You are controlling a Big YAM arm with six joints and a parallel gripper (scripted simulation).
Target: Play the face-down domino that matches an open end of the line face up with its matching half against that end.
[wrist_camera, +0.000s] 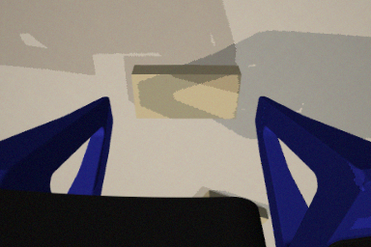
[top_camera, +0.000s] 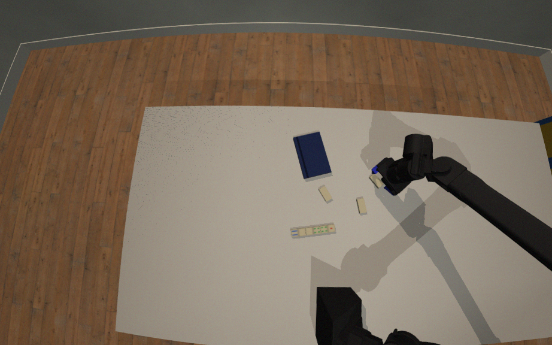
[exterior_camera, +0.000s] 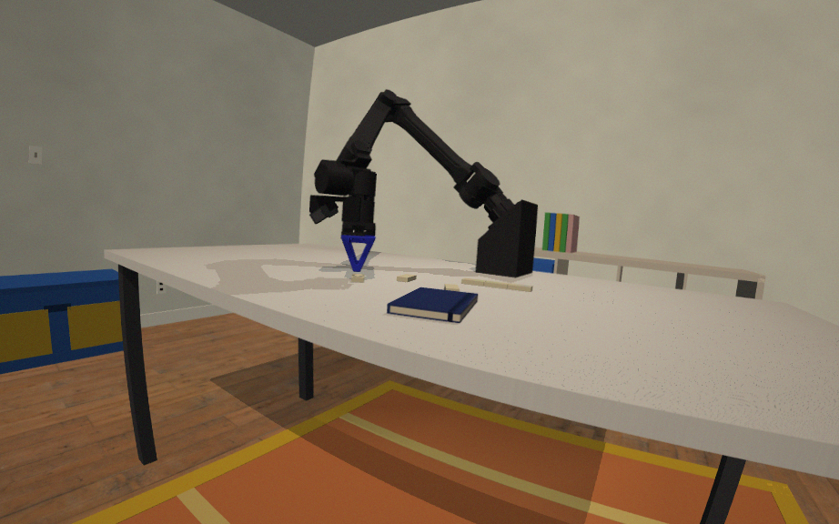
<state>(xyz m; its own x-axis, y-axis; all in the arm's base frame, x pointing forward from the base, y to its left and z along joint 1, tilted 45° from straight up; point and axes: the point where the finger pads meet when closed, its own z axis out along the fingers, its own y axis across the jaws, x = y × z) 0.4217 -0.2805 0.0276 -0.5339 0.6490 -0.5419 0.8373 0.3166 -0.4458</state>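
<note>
The domino is 30 mm below my hand. Also, from my hand: dark blue book: 120 mm ahead, 230 mm to the left, 20 mm below.
</note>
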